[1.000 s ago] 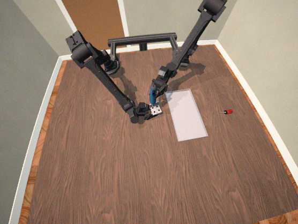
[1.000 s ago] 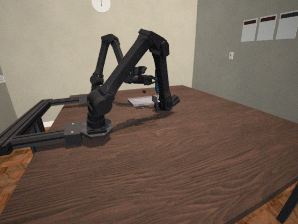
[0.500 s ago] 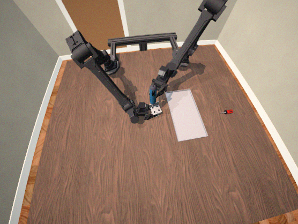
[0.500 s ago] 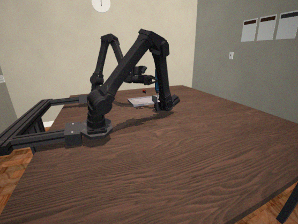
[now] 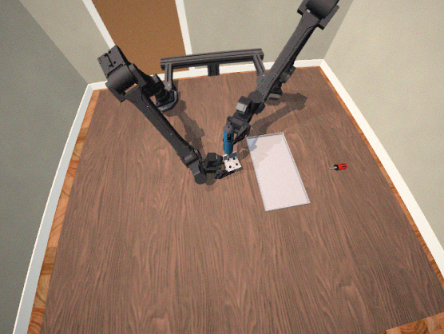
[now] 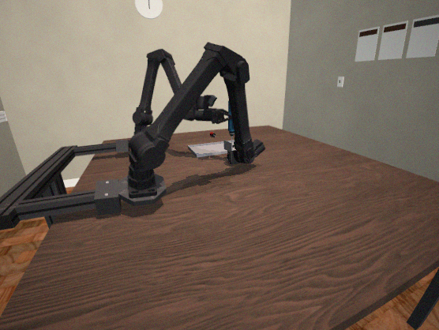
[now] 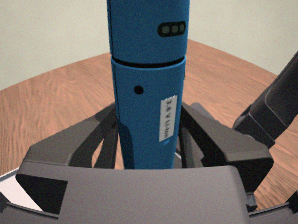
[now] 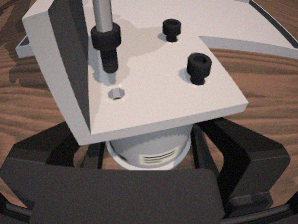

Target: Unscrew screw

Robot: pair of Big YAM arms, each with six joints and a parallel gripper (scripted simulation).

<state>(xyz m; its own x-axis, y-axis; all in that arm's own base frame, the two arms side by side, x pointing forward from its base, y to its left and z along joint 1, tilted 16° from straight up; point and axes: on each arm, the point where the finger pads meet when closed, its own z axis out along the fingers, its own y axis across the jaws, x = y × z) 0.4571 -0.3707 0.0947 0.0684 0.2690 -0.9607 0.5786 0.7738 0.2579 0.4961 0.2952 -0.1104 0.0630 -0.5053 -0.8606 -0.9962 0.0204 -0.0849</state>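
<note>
The joint module body lies 10 mm above my right hand. Round my right hand: bracket: 50 mm above; then flat tray: 30 mm ahead, 230 mm to the left, 20 mm below; then small red-handled screwdriver: 70 mm ahead, 570 mm to the left, 10 mm below.
</note>
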